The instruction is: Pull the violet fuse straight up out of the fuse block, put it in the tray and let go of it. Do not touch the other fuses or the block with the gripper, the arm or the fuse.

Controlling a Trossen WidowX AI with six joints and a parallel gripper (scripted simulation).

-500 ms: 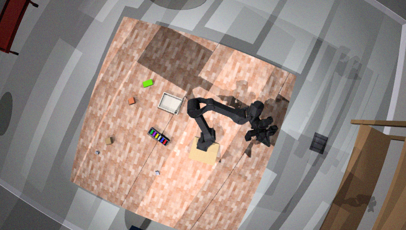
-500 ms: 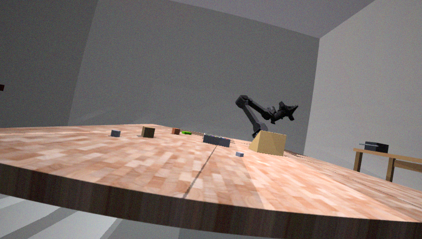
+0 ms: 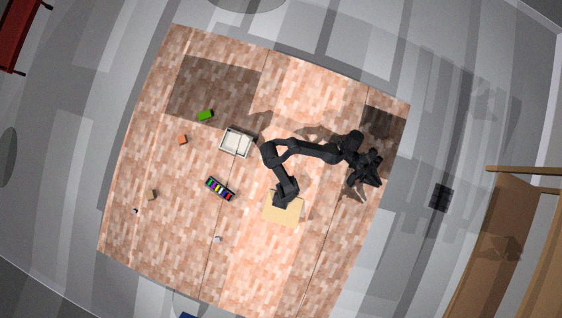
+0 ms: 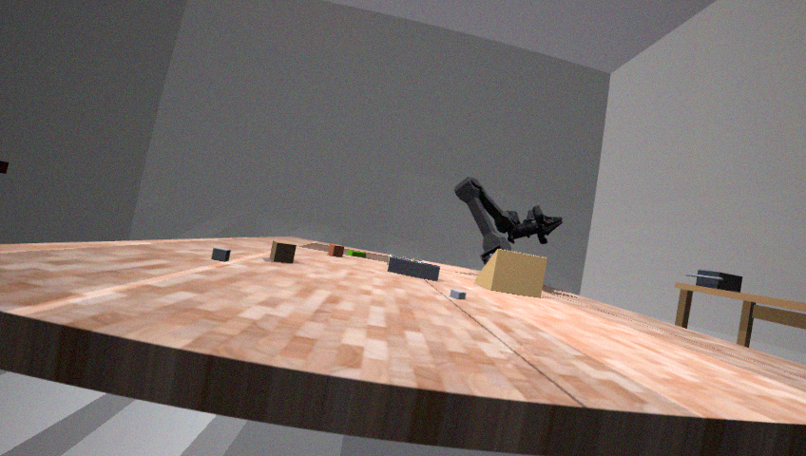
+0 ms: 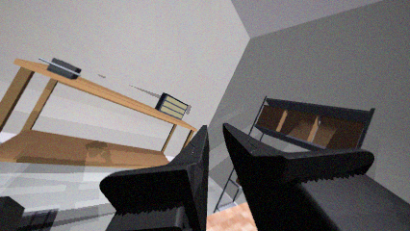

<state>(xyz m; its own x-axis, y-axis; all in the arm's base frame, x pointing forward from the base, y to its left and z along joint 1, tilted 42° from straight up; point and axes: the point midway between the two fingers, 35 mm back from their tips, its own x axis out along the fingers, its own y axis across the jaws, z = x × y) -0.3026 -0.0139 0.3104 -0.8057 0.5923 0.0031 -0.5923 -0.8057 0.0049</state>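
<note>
My gripper tip is 630 mm short of the violet fuse, 230 mm to the right of it and 260 mm above it. From my gripper tip the other things lie so: tan block: 930 mm ahead, 390 mm to the left, 270 mm below; then brown block: 850 mm ahead, 90 mm to the left, 270 mm below; then tray: 600 mm ahead, 20 mm to the left, 290 mm below.
</note>
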